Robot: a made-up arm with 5 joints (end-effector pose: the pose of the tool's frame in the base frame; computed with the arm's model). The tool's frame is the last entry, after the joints. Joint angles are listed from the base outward.
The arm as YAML. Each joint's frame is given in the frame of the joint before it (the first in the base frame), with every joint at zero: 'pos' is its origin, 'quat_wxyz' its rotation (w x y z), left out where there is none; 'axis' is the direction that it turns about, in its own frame. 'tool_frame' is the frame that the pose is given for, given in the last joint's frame.
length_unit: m
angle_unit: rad
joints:
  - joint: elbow
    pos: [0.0, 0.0, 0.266]
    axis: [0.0, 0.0, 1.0]
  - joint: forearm
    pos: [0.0, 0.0, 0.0]
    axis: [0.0, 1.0, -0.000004]
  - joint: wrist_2
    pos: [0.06, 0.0, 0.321]
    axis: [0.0, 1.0, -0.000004]
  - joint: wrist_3
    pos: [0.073, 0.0, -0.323]
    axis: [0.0, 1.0, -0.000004]
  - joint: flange
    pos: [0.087, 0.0, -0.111]
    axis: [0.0, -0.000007, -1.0]
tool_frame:
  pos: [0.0, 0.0, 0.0]
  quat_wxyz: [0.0, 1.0, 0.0, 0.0]
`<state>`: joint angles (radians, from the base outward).
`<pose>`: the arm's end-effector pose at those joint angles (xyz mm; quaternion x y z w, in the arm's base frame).
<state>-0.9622 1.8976 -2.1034 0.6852 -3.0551</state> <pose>256.2 -367.7 -333.8 -0.4863 -0.8409 -0.1007 0.2150</pose>
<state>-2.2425 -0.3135 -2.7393 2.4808 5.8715</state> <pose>-29.4 -37.0 871.8 0.5847 -0.7606 0.0681 0.2738</pose>
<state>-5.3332 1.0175 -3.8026 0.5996 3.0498</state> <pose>226.5 316.8 846.9 -0.2289 0.3990 0.3694 0.8074</pose>
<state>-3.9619 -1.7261 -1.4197 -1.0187 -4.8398</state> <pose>368.9 -395.6 581.9 0.4430 0.2080 0.2673 0.8301</pose>
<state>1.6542 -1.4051 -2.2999 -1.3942 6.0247</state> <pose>50.9 -608.8 489.8 0.4784 0.6780 -0.4276 0.3586</pose>
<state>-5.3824 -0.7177 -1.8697 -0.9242 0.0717</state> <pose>-111.3 -140.5 932.4 0.1684 0.0741 -0.8690 0.4593</pose>
